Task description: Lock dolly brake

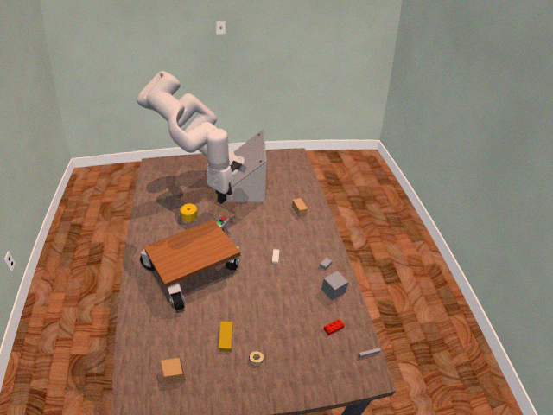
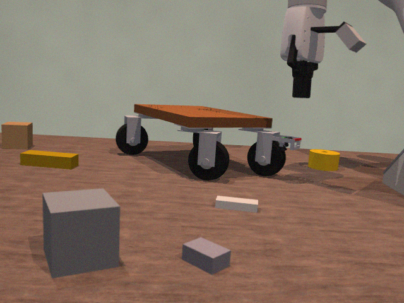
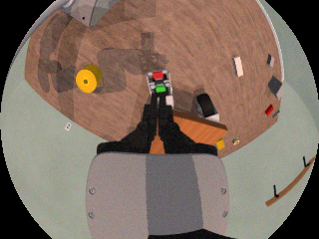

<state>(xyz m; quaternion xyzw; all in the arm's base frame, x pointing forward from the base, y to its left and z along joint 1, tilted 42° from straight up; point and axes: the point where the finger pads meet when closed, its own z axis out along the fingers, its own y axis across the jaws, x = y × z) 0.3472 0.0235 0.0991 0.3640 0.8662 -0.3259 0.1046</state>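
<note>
Right now the brake pedal is 10 mm ahead of my hand, 10 mm to the right of it and 110 mm below it. The rest, counted from my hand: grey cube 320 mm ahead, 390 mm to the left, 160 mm below; then yellow cylinder 120 mm behind, 150 mm to the right, 170 mm below; then white bar 140 mm ahead, 200 mm to the left, 190 mm below.
</note>
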